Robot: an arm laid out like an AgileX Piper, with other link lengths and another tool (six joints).
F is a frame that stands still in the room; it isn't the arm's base.
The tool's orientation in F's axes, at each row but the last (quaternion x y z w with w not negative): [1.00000 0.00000 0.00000 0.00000]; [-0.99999 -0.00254 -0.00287 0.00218]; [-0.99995 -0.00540 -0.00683 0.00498]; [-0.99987 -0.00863 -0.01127 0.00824]
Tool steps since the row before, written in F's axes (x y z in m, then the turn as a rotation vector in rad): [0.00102 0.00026 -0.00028 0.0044 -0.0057 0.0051]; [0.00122 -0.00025 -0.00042 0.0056 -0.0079 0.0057]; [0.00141 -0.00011 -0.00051 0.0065 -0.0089 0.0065]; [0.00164 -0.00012 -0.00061 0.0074 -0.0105 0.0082]
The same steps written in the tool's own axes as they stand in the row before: [0.00102 -0.00026 0.00028 0.0044 0.0057 -0.0051]; [0.00122 0.00026 0.00043 0.0056 0.0079 -0.0057]; [0.00140 0.00013 0.00053 0.0065 0.0089 -0.0065]; [0.00162 0.00016 0.00064 0.0074 0.0105 -0.0082]
